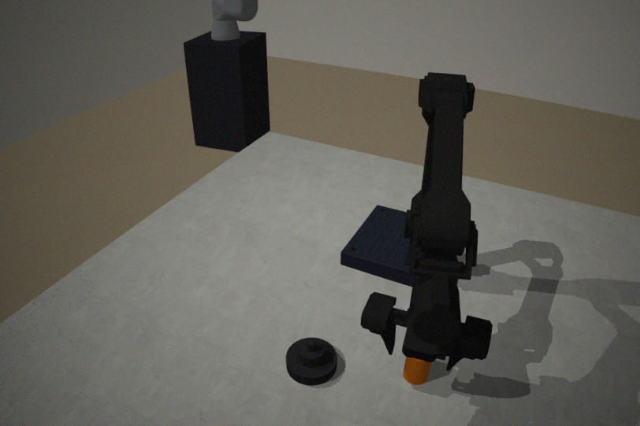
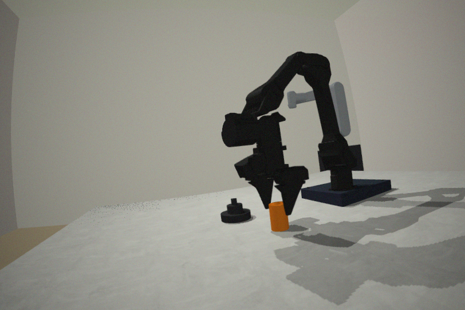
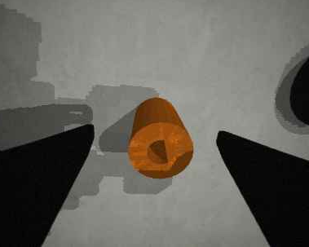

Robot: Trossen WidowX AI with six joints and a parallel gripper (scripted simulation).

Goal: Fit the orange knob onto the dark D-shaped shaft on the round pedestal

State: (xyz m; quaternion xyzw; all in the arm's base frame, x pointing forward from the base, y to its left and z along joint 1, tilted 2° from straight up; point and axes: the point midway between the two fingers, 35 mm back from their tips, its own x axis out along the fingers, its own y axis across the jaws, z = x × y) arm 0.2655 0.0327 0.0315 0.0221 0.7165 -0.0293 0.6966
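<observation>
Right now the orange knob is 1 cm below my gripper tip. Also, from my gripper tip: dark round pedestal: 17 cm to the right, 3 cm ahead, 1 cm below.
</observation>
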